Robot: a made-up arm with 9 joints. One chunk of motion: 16 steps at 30 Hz.
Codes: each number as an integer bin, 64 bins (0 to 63) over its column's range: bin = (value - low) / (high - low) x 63, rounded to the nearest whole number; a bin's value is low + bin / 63 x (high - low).
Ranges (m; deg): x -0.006..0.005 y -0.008..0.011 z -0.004..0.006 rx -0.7..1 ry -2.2..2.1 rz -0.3..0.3
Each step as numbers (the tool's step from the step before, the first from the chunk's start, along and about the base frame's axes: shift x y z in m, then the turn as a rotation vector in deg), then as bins.
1 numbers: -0.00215 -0.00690 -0.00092 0.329 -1.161 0.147
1 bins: 22 4 19 38 15 47
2 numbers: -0.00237 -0.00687 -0.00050 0.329 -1.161 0.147
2 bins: 21 4 22 38 15 47
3 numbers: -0.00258 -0.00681 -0.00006 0.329 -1.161 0.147
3 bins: 20 4 25 38 15 47
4 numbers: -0.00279 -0.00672 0.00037 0.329 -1.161 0.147
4 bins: 18 4 28 38 15 47
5 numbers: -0.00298 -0.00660 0.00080 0.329 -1.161 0.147
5 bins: 17 5 30 38 15 47
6 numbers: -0.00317 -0.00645 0.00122 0.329 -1.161 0.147
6 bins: 16 5 33 38 15 47
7 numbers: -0.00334 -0.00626 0.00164 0.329 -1.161 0.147
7 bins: 15 6 36 38 15 47
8 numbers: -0.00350 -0.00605 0.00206 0.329 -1.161 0.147
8 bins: 14 6 38 38 15 47
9 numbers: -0.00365 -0.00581 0.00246 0.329 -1.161 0.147
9 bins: 13 7 41 38 15 47
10 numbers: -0.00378 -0.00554 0.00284 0.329 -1.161 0.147
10 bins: 13 8 43 38 15 47
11 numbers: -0.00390 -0.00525 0.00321 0.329 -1.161 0.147
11 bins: 12 9 45 38 15 47
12 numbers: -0.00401 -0.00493 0.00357 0.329 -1.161 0.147
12 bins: 11 10 48 38 15 47
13 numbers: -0.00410 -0.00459 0.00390 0.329 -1.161 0.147
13 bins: 11 11 50 38 15 47
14 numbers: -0.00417 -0.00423 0.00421 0.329 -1.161 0.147
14 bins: 10 13 52 38 15 47
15 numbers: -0.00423 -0.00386 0.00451 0.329 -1.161 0.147
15 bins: 10 14 54 38 15 47
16 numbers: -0.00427 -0.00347 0.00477 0.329 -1.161 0.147
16 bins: 10 15 55 38 15 47
